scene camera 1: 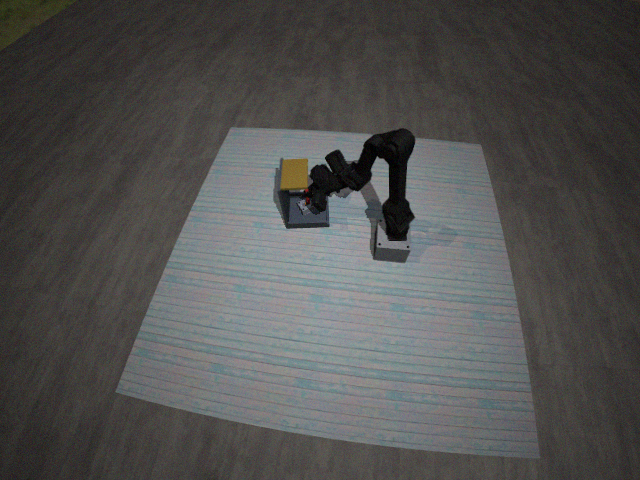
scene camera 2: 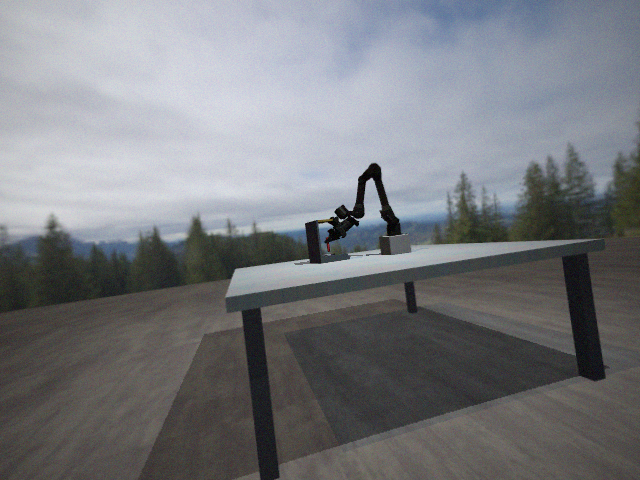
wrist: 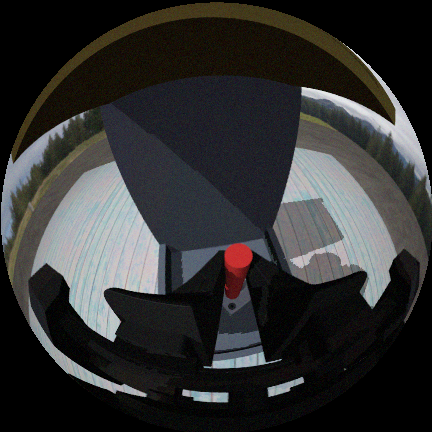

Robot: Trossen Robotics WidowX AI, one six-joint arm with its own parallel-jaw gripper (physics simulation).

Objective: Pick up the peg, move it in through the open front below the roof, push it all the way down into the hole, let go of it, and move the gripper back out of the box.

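Places are measured from the arm's base along level axes (x ahead, y left, z up), in centimetres.
Pixels of known places: gripper, fingertip midpoint: (scene camera 1: 303, 193) (scene camera 2: 325, 242) (wrist: 234, 255); arm's base, origin of the base link: (scene camera 1: 396, 232) (scene camera 2: 394, 235).
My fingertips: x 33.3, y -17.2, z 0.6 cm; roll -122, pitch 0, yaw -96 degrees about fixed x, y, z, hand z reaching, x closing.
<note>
For each thing: its top centre in the pictures, then the offset to it from my fingertips. "spot": a spot on its surface instead. Level surfaces: height alone.
- red peg, middle of its top: (wrist: 238, 255) (scene camera 2: 327, 237) dx -1.4, dy +0.2, dz +2.7 cm
- yellow roof, middle of its top: (scene camera 1: 303, 172) (scene camera 2: 324, 220) dx -0.9, dy +0.6, dz +12.0 cm
- low grey base, surface spot: (wrist: 239, 341) spot: dx -7.4, dy -0.2, dz -9.6 cm
- light grey plate, middle of its top: (wrist: 234, 281) (scene camera 1: 305, 203) dx -0.1, dy -0.3, dz -6.3 cm
- pale striped table, its level: dz -10.5 cm
My gripper (scene camera 1: 308, 197) (scene camera 2: 327, 240) (wrist: 234, 255) is shut on the red peg (scene camera 1: 306, 194) (scene camera 2: 328, 247) (wrist: 238, 256) and holds it roughly upright. The box has a yellow roof (scene camera 1: 294, 174) (scene camera 2: 324, 221) (wrist: 215, 47), a dark back wall (scene camera 2: 313, 242) (wrist: 210, 130) and a low grey base (scene camera 1: 310, 221) (wrist: 239, 341). The fingers are at the open front, below the roof's height. The peg's lower end appears a little above a light grey plate (scene camera 1: 301, 206) (wrist: 241, 306) on the base. The hole is hidden in the wrist view by the peg and fingers.
The box stands on a pale striped table (scene camera 1: 310, 330) (scene camera 2: 289, 287). My arm (scene camera 1: 397, 175) (scene camera 2: 360, 197) reaches in from its grey pedestal (scene camera 1: 391, 253) (scene camera 2: 395, 244). Low rims (wrist: 162, 270) flank the box base, and the roof overhangs the space by the back wall.
</note>
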